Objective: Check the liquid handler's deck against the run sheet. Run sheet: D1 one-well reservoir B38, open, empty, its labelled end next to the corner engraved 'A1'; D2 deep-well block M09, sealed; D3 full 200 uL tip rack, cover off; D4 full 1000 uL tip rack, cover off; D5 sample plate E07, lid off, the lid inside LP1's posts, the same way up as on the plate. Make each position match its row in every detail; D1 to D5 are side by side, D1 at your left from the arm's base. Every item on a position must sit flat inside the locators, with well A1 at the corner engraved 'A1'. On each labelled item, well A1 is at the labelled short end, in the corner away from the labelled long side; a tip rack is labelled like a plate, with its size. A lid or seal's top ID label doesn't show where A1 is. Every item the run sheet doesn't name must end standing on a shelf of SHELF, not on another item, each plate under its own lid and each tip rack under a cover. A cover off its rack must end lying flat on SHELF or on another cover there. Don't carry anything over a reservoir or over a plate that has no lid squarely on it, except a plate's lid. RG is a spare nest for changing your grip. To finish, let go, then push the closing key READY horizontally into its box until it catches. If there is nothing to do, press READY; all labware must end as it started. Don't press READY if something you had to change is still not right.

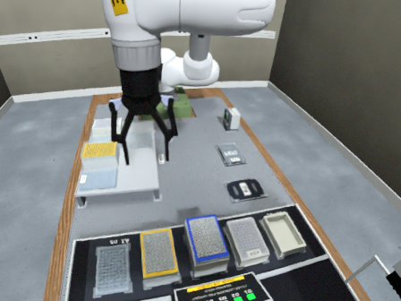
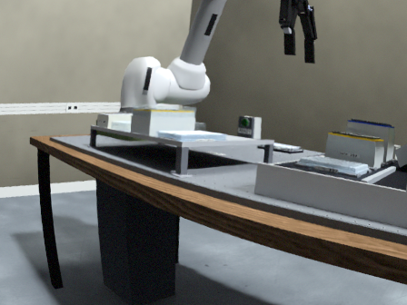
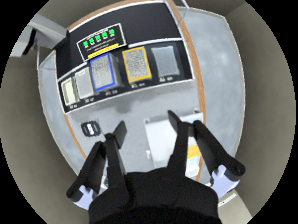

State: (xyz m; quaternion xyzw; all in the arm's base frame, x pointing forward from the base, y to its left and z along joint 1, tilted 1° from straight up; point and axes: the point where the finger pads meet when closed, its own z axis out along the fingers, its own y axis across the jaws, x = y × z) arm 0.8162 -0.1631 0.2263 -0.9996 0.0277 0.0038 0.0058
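The yellow-rimmed tip rack is 160 mm ahead of my hand, 20 mm to the right of it and 210 mm below it. Round my hand: blue-rimmed tip rack: 160 mm ahead, 110 mm to the left, 180 mm below; deep-well block: 180 mm ahead, 240 mm to the left, 230 mm below; clear sample plate: 160 mm ahead, 130 mm to the right, 240 mm below.
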